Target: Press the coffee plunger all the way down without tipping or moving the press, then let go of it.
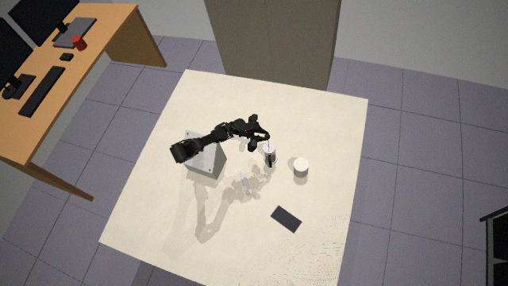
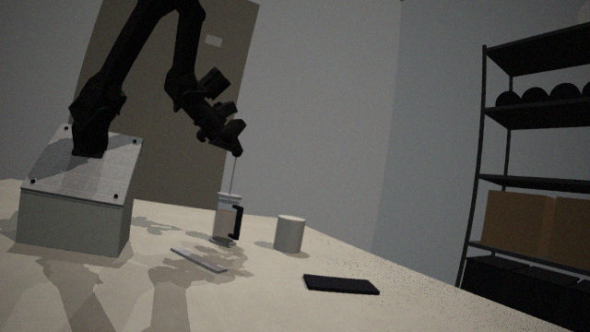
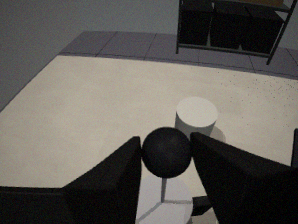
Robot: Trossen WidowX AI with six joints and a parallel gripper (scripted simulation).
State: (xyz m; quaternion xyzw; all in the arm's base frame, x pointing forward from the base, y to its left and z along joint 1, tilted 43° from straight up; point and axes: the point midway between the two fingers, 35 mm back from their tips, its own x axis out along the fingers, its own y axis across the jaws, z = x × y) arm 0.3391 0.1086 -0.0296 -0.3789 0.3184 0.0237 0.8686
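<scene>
Right now the glass coffee press is 130 mm below my gripper tip and 20 mm to the right of it. Round my gripper tip: flat grey bar 250 mm below, 180 mm to the right, 100 mm behind.
</scene>
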